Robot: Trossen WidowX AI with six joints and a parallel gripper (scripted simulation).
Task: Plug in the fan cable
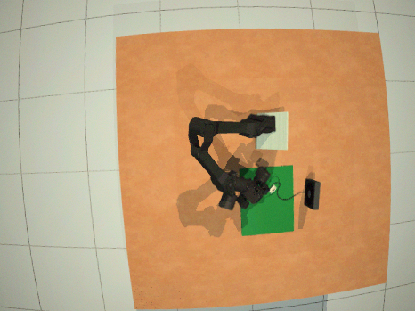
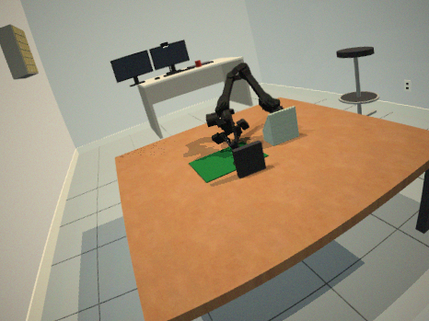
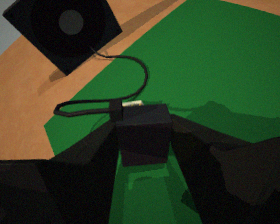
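Now: the pale fan header 50 mm below my gripper tip and 40 mm to the left of it. The rest, counted from my gripper tip: green board: 60 mm below, 50 mm ahead, 20 mm to the left; dark fan plug: 10 mm below, 10 mm behind; black fan: 200 mm to the left, 20 mm ahead, 10 mm above.
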